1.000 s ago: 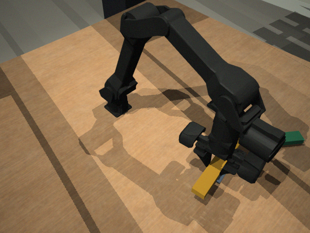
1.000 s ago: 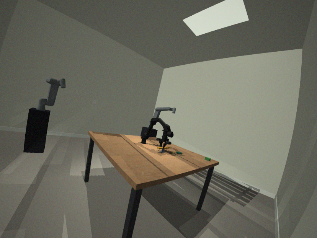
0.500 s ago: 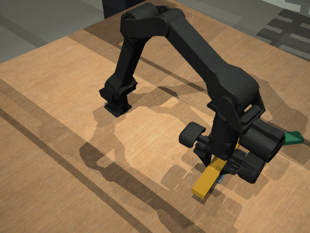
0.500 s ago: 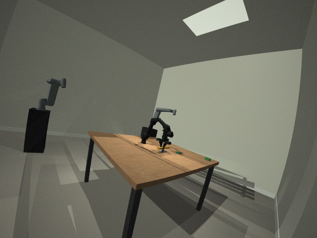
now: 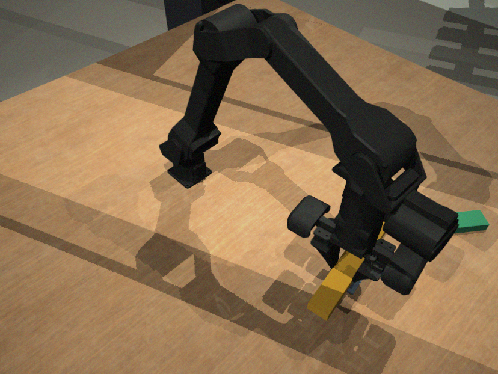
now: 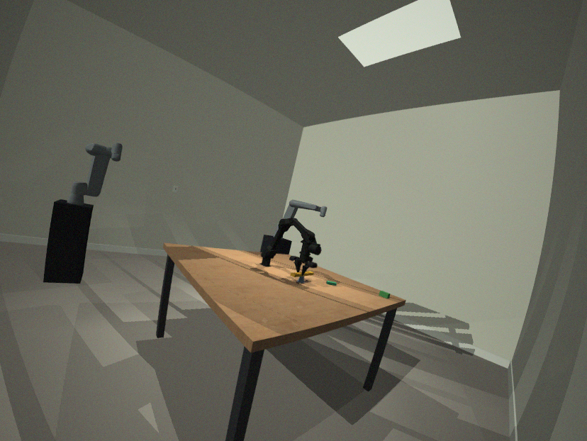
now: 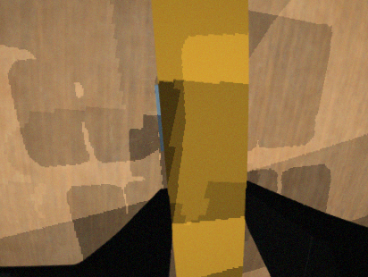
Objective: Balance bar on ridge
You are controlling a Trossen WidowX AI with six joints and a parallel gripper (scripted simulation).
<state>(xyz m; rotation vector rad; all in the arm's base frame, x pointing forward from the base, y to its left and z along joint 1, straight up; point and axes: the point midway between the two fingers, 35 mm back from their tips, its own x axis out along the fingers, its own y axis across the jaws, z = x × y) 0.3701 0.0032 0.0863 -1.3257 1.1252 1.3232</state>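
The yellow bar lies 30 mm to the left of my gripper tip.
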